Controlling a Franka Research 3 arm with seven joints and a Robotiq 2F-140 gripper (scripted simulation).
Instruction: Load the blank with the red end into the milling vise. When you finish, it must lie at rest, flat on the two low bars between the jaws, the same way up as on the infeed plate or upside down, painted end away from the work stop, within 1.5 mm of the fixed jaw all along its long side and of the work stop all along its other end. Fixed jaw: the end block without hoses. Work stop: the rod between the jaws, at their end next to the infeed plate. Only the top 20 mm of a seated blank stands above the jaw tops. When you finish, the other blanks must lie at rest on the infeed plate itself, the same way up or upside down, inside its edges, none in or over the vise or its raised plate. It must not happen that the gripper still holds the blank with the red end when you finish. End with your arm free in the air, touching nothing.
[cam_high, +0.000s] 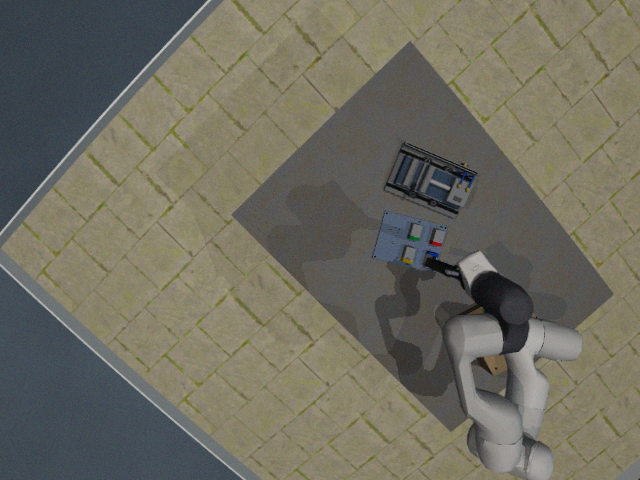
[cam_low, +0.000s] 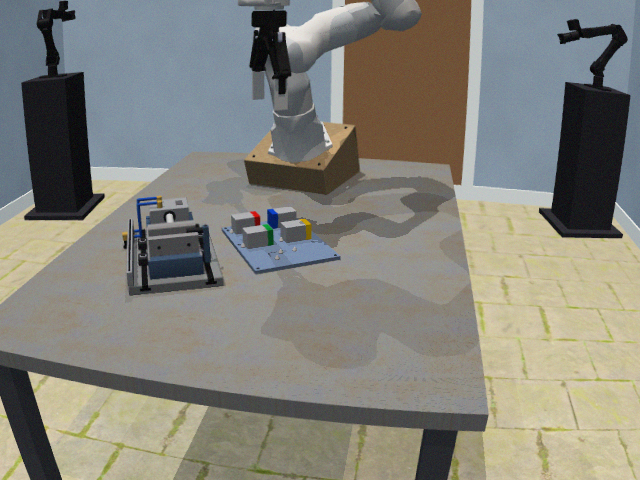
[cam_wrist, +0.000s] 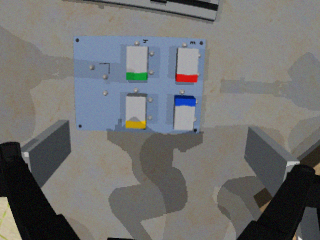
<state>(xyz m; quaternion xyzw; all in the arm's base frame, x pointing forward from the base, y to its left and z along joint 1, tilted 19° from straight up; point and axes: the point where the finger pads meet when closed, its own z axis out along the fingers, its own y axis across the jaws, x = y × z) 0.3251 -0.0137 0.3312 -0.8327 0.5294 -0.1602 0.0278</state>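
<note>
Right now my hand is 3 cm past the red-ended blank, 6 cm to the left of it and 30 cm above it. The rest, counted from my hand: blue blank (6 cm behind, 2 cm to the left, 30 cm below); then green blank (6 cm ahead, 2 cm to the right, 30 cm below); then yellow blank (2 cm ahead, 6 cm to the left, 30 cm below).
</note>
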